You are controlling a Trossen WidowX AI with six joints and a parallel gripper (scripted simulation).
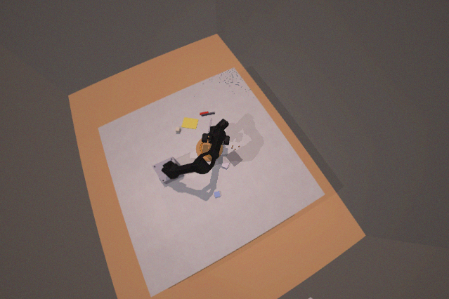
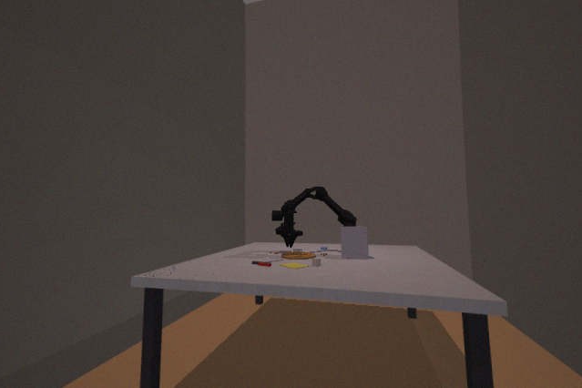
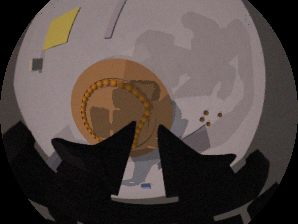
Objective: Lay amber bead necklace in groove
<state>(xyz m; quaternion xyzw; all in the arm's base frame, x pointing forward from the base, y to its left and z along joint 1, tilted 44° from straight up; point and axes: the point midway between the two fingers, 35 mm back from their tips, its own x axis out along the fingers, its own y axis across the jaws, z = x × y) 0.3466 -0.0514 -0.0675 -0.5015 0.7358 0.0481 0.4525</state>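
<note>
Now: gripper tip 6 cm past the round bead board, 4 cm above it and 1 cm to the right of it. From my gripper tip the other things lie so: thin grey bar 18 cm to the left, 5 cm below, 4 cm ahead; then yellow pad 28 cm to the left, 8 cm behind, 5 cm below; then grey square plate 15 cm to the right, 6 cm ahead, 5 cm below.
</note>
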